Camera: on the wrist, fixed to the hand. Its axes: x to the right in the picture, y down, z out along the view.
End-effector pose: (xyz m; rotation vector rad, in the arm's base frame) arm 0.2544 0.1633 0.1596 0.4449 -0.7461 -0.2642
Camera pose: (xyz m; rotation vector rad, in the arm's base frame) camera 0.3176 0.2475 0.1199 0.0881 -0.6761 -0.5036
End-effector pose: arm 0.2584 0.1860 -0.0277 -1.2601 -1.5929 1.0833
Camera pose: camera 0.3666 0.1957 -0.0568 -1.4154 -1.9421 0.7360
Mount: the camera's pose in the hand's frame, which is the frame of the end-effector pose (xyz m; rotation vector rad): -0.0111 0.0594 -0.0949 -0.4104 -0.0269 -0.0971
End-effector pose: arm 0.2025 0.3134 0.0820 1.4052 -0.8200 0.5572
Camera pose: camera 0.1659 0.4150 0.1135 1.0692 -0.8285 0.2748
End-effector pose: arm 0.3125 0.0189 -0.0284 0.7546 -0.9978 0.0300
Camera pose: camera 0.3562 0.1224 -0.0335 0.4260 -0.9517 -0.2628
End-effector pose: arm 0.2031 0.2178 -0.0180 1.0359 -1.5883 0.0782
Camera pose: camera 0.2365 0.3133 0.0311 0.7906 -1.4941 -0.3173
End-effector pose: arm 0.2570 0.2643 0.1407 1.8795 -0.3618 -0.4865
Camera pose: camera 0.2934 0.3260 0.2275 1.4971 -0.1716 -0.6026
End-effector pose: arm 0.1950 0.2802 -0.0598 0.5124 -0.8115 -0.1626
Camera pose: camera 0.2533 0.3709 -0.0921 0.1620 -0.7545 -0.4166
